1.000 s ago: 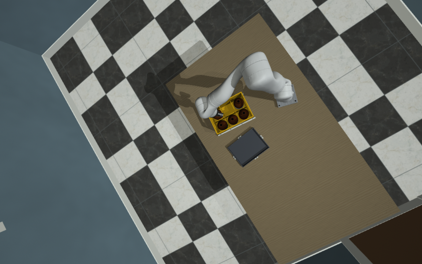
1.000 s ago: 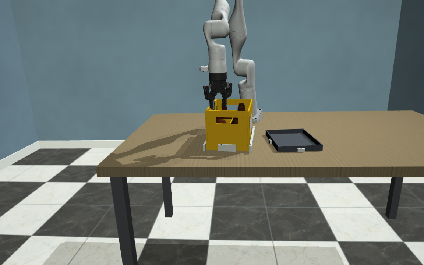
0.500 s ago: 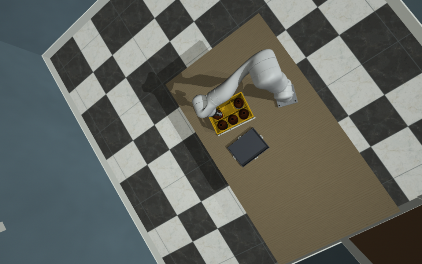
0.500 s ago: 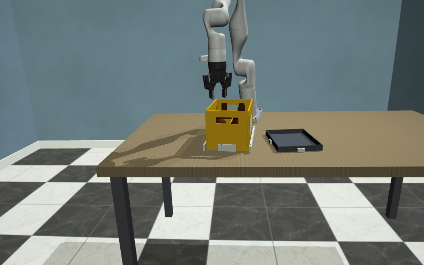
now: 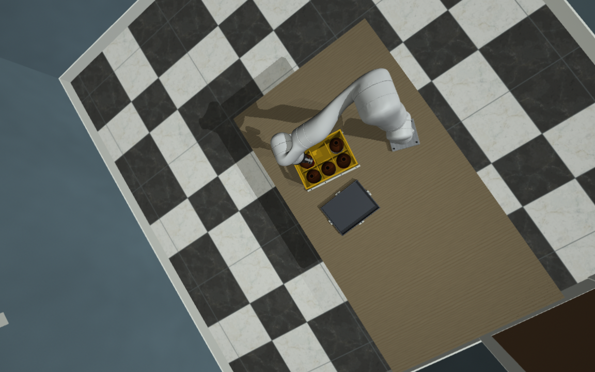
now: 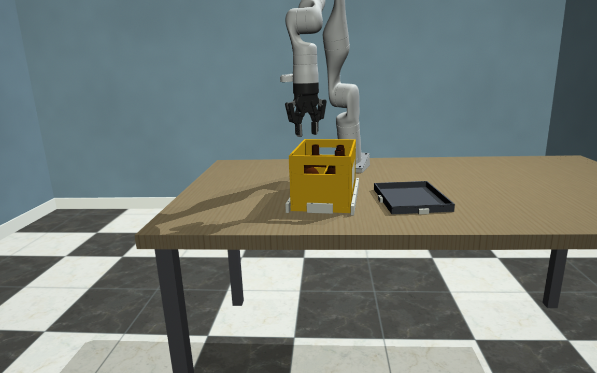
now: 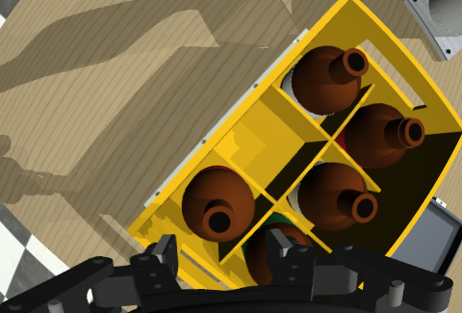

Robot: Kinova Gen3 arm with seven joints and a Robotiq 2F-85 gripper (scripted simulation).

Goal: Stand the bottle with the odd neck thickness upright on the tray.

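The yellow crate is 160 mm below my hand, 70 mm to the left of it and 70 mm behind it. From my hand the other things lie so: brown bottle (160 mm below, 140 mm behind, 130 mm to the left); then dark tray (340 mm to the left, 230 mm below, 10 mm ahead).
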